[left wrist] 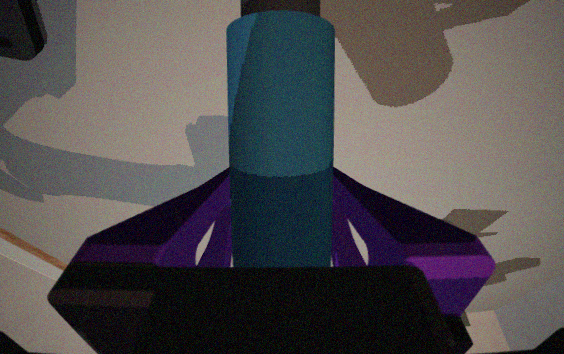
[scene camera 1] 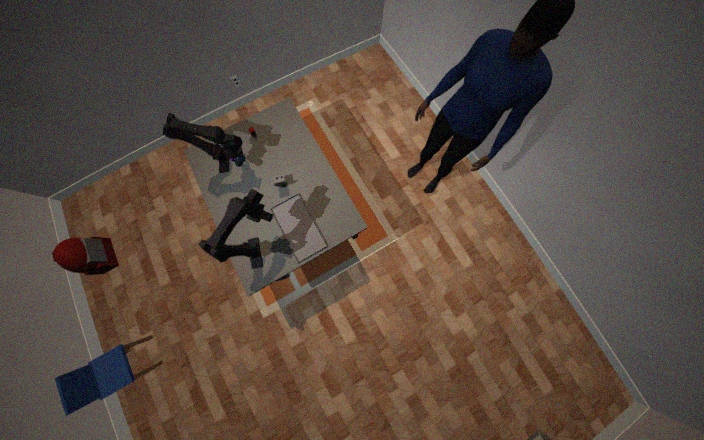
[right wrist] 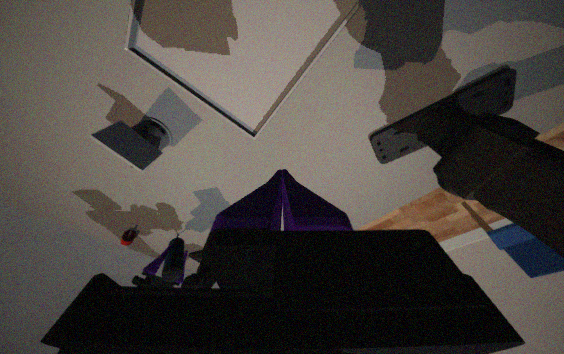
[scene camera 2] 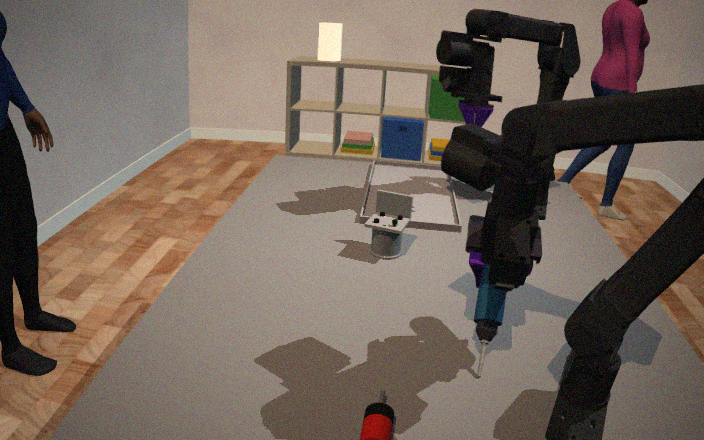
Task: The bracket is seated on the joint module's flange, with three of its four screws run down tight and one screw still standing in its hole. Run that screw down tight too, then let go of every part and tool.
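Frame: origin at the left arm's base, x ahead, y left, z up, level; millimetres.
Where they show: left gripper, fingertip midpoint: (left wrist: 281,177) (right wrist: 179,247) (scene camera 2: 491,287); right gripper, fingertip midpoint: (right wrist: 282,176); left arm's base, origin of the base link: (scene camera 1: 224,159) (scene camera 2: 582,398); right arm's base, origin of the base link: (scene camera 1: 255,252) (right wrist: 433,122).
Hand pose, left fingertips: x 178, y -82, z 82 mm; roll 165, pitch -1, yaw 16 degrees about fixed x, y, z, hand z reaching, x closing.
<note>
Things, the pixels of their top centre, and the offset from my left fingertips.
- grey joint module, middle of its top: (scene camera 2: 388,221) (right wrist: 132,149) dx +247, dy -158, dz -18 mm
- shallow tray, middle of its top: (scene camera 2: 411,187) (scene camera 1: 297,227) dx +337, dy -482, dz -66 mm
- black tool, middle of its top: (scene camera 2: 380,407) (right wrist: 125,240) (scene camera 1: 252,132) dx +47, dy +258, dz -48 mm
The grey joint module (scene camera 2: 386,244) stands upright mid-table with the bracket (scene camera 2: 395,203) (right wrist: 125,145) on top. Several dark screw heads show on the bracket's foot; which one stands higher is too small to tell. My left gripper (scene camera 1: 237,159) (scene camera 2: 485,275) (left wrist: 281,177) is shut on the teal screwdriver (scene camera 2: 489,301) (left wrist: 281,100) (right wrist: 174,255), well apart from the module. In scene camera 2 the driver's bit points steeply down, above the table, nearer the camera than the module. My right gripper (scene camera 2: 476,120) (right wrist: 282,176) is shut and empty, raised above the table.
A shallow tray (scene camera 2: 415,225) (right wrist: 192,91) (scene camera 1: 313,255) lies behind the module in scene camera 2. A red and black tool (scene camera 2: 377,422) (scene camera 1: 252,130) (right wrist: 128,236) is near that view's bottom edge. A shelf unit (scene camera 2: 290,108) and two people stand beyond the table.
</note>
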